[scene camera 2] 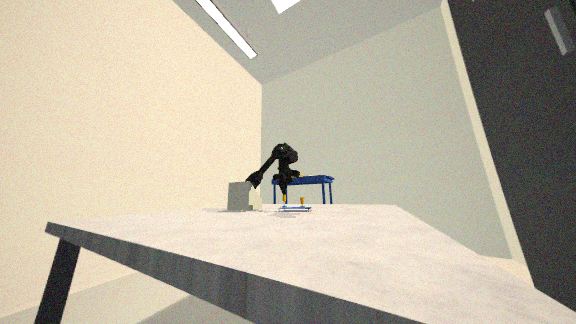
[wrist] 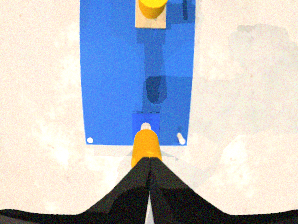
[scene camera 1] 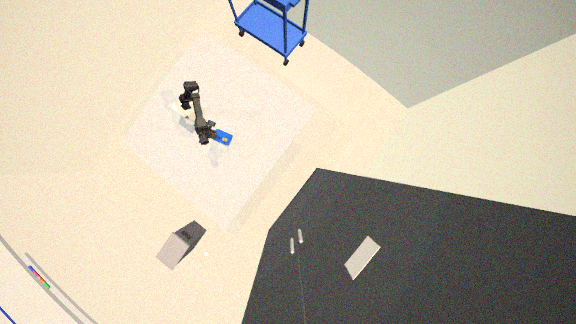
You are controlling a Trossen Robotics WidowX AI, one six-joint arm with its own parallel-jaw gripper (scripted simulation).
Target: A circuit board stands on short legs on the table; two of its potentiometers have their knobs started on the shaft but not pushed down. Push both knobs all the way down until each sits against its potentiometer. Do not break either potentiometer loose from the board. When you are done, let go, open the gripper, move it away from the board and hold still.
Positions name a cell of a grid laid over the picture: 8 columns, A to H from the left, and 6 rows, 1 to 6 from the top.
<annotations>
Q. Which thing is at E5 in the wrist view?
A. My gripper.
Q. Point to an orange knob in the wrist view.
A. At D4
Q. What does my gripper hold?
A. Nothing.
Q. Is my gripper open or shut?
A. Shut.
</annotations>
